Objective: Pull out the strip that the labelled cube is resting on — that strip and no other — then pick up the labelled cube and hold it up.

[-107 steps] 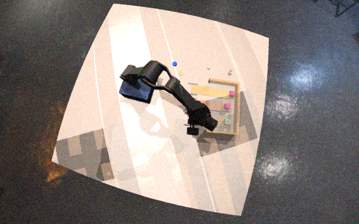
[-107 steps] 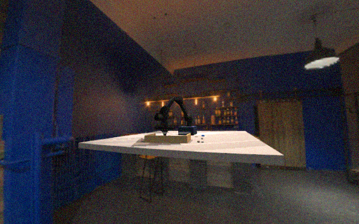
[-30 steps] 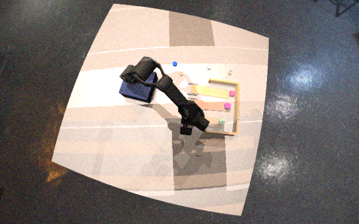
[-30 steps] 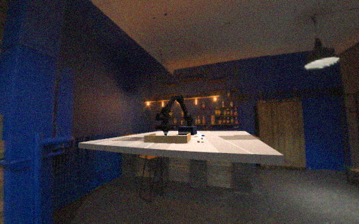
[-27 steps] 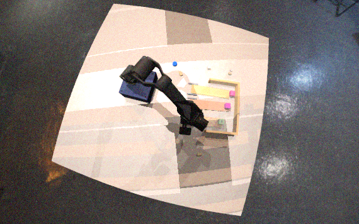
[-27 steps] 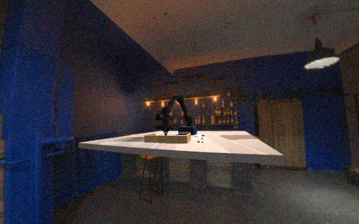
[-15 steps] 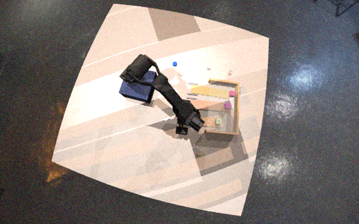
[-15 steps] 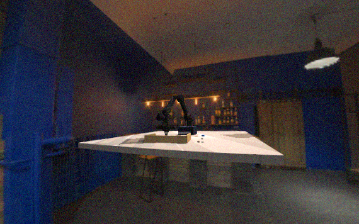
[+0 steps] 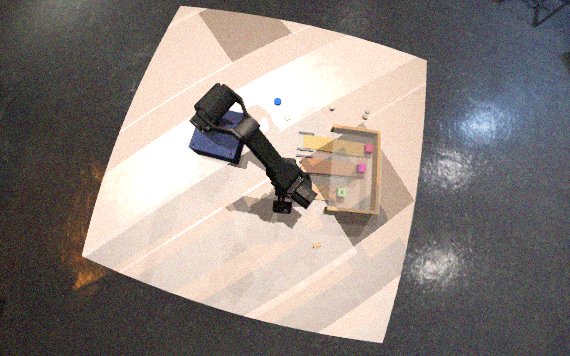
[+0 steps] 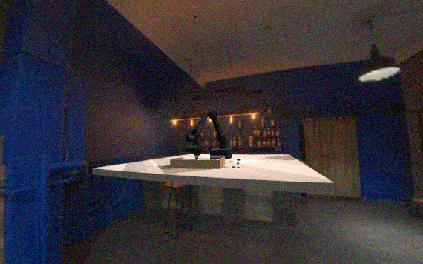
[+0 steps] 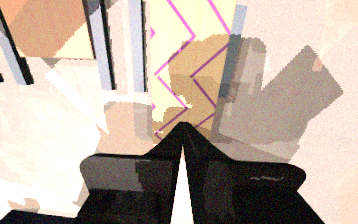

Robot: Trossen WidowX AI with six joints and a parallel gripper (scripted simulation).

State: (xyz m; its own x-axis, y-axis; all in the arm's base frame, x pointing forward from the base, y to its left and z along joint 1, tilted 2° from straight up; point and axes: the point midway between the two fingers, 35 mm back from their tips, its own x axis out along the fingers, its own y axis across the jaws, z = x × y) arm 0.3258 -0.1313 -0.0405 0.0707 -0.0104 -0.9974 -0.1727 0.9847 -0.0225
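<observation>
Right now my gripper tip is 21 cm short of the green labelled cube, 4 cm to the right of it and 2 cm below it. Round my gripper tip: small blue disc: 13 cm behind, 33 cm to the left.
</observation>
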